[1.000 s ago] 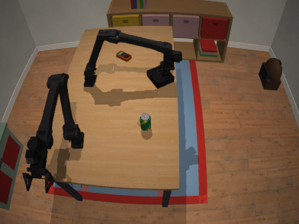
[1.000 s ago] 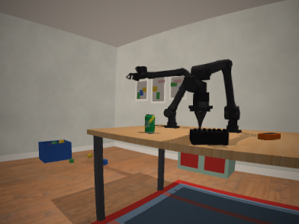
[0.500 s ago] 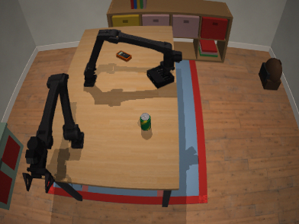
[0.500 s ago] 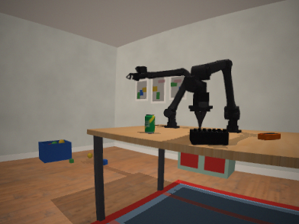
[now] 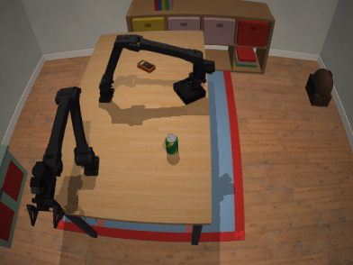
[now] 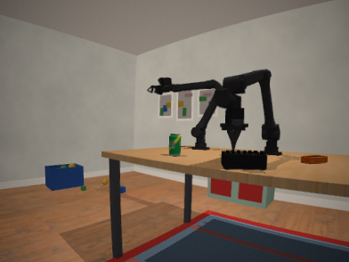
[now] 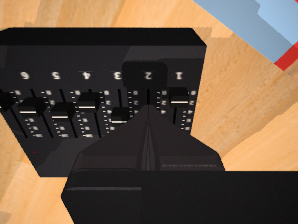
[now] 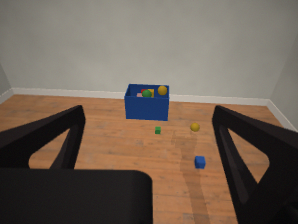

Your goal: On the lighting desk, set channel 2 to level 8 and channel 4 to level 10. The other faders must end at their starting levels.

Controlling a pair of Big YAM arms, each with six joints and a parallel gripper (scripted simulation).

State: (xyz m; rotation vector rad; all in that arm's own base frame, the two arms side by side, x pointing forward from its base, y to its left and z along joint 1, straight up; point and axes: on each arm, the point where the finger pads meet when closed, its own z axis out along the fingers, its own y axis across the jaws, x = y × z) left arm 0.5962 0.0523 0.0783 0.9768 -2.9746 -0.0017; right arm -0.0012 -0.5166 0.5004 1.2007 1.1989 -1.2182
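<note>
My left hand is 1 cm to the left of the channel 2 knob, 1 cm past it and 1 cm above it. The rest, counted from my left hand: channel 3 knob 2 cm behind, 1 cm to the left, 1 cm below; channel 4 cap 4 cm to the left, 2 cm behind, 1 cm below.
</note>
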